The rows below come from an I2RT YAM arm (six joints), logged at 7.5 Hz.
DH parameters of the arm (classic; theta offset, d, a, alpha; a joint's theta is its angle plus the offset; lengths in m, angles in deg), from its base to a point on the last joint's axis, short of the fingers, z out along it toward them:
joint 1: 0 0.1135 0.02 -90
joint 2: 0 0 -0.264 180
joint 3: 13.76 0 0.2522 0
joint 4: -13.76 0 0.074 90
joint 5: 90 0 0 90
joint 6: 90 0.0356 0 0
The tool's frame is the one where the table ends.
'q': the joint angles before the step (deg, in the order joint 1, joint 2, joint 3, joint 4, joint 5, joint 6). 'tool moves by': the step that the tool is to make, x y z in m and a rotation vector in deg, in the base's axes. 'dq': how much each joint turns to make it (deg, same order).
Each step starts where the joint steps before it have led.
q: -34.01, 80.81, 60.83, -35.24, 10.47, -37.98
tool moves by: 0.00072, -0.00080, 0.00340, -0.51, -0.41, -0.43
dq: 0.00, -0.03, 0.60, -0.05, 0.40, 0.24
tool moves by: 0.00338, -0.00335, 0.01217, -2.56, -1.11, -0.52
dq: 0.01, 0.07, 2.17, 0.35, 1.52, -0.48
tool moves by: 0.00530, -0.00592, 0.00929, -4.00, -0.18, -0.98
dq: -0.01, 0.83, 1.99, 1.54, 3.10, -1.32
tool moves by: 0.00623, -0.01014, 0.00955, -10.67, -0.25, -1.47
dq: -0.13, 0.29, -0.20, 8.47, 7.14, -5.43
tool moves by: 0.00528, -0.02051, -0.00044, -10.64, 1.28, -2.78
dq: -1.79, 2.13, -1.31, 11.88, 6.52, -7.68
